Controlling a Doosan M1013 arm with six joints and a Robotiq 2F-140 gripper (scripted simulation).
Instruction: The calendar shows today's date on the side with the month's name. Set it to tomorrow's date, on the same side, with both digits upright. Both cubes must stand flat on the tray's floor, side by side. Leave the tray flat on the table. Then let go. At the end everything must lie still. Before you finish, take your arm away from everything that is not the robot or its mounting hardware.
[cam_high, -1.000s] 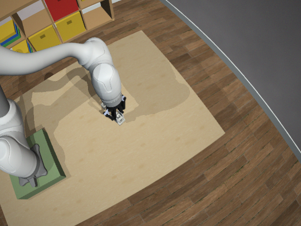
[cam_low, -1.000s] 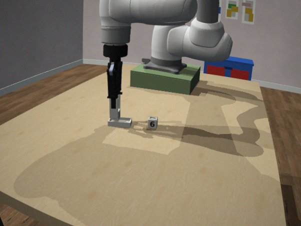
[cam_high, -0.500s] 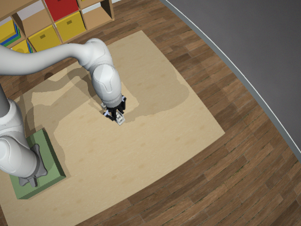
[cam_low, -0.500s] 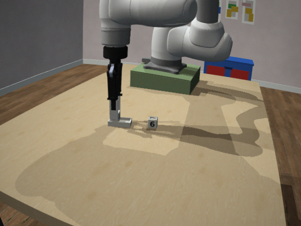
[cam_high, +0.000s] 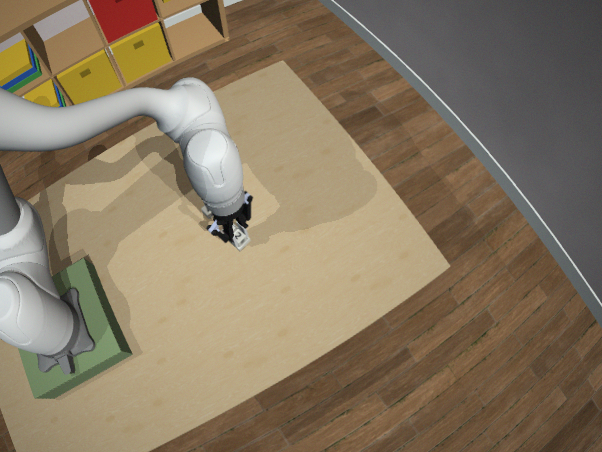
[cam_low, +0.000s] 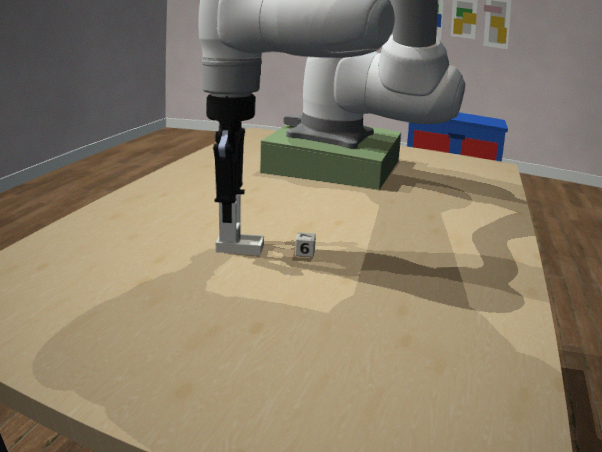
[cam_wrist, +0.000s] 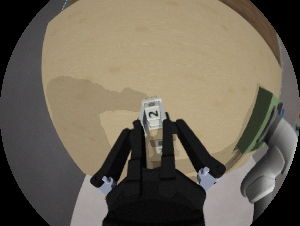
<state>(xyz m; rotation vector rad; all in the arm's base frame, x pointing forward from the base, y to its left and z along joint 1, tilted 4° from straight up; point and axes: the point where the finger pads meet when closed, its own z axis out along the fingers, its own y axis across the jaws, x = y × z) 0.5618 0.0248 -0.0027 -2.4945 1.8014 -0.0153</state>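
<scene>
The grey tray lies 40 mm below my hand, 20 mm to the left of it and 10 mm behind it.
</scene>
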